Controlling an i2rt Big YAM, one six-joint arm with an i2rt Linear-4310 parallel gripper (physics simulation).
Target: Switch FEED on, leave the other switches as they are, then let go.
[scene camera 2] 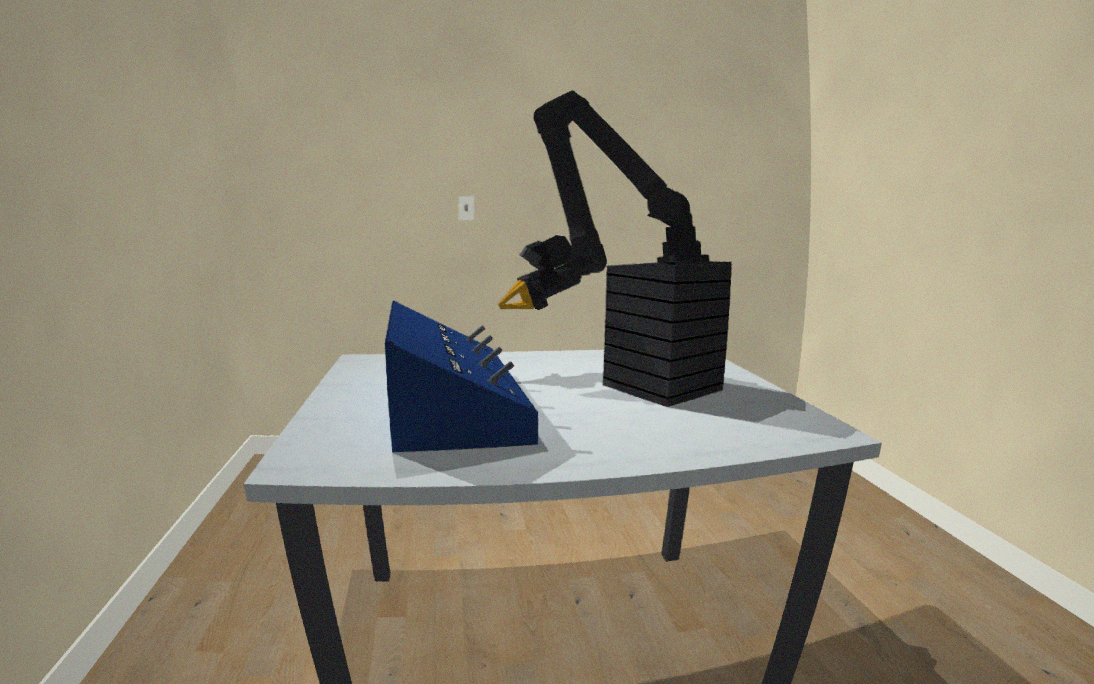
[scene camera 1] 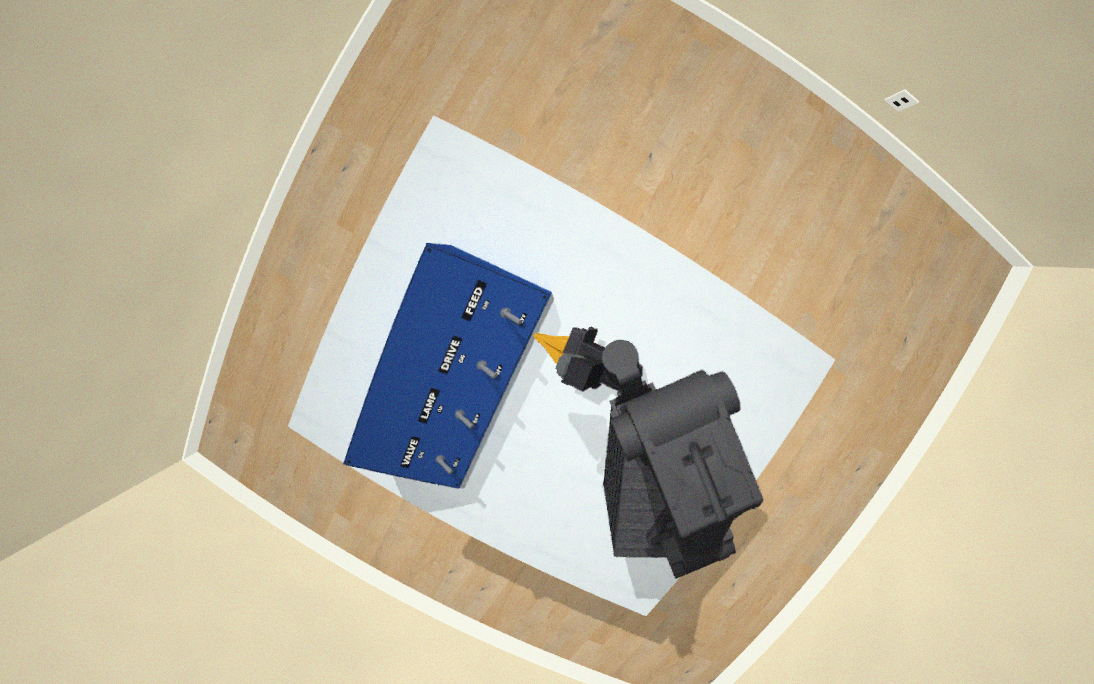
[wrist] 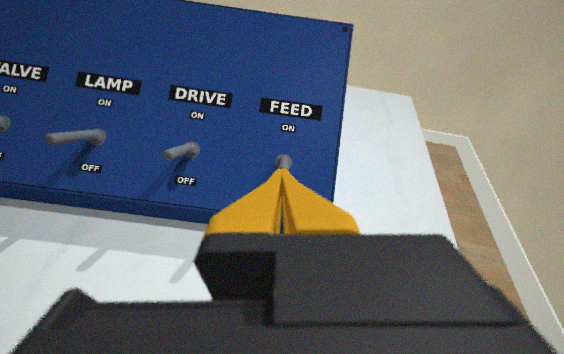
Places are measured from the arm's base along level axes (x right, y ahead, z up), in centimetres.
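Pixels of known places: gripper, fingertip midpoint: (scene camera 2: 499, 306) (scene camera 1: 535, 335) (wrist: 281, 176); arm's base, origin of the base link: (scene camera 2: 682, 262).
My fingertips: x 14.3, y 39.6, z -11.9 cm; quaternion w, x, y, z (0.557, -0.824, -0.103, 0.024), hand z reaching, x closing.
Observation:
Ahead of a thing's pixels: the offset from my fingertips to its top centre. Level surfaces: height alone.
A blue sloped switch box (scene camera 1: 395, 346) (scene camera 2: 459, 415) (wrist: 225, 40) carries grey levers. The FEED lever {dx -0.4, dy +5.4, dz -4.4 cm} (scene camera 1: 511, 315) (scene camera 2: 476, 333) (wrist: 283, 161) leans toward OFF, parallel to the others; its lower part is hidden behind the fingertips in the wrist view. The DRIVE lever {dx -12.3, dy +4.4, dz -4.4 cm} (scene camera 1: 487, 368) (wrist: 181, 150), LAMP lever {dx -24.3, dy +3.5, dz -4.4 cm} (scene camera 1: 464, 418) (wrist: 75, 136) and VALVE lever {dx -36.2, dy +2.5, dz -4.4 cm} (scene camera 1: 444, 463) (scene camera 2: 501, 371) also lean toward OFF. My gripper (scene camera 1: 535, 335) (scene camera 2: 501, 307) (wrist: 281, 176) is shut and empty. Its yellow tips are above the box's low front edge, apart from the FEED lever, level with the space between FEED and DRIVE in scene camera 1.
The box stands on a white table {dz -17.5 cm} (scene camera 1: 500, 185) (scene camera 2: 645, 427) (wrist: 385, 150). A black ribbed pedestal (scene camera 1: 633, 500) (scene camera 2: 668, 330) carries the arm, on the side that the levers face. The neighbouring DRIVE lever is close to the FEED lever.

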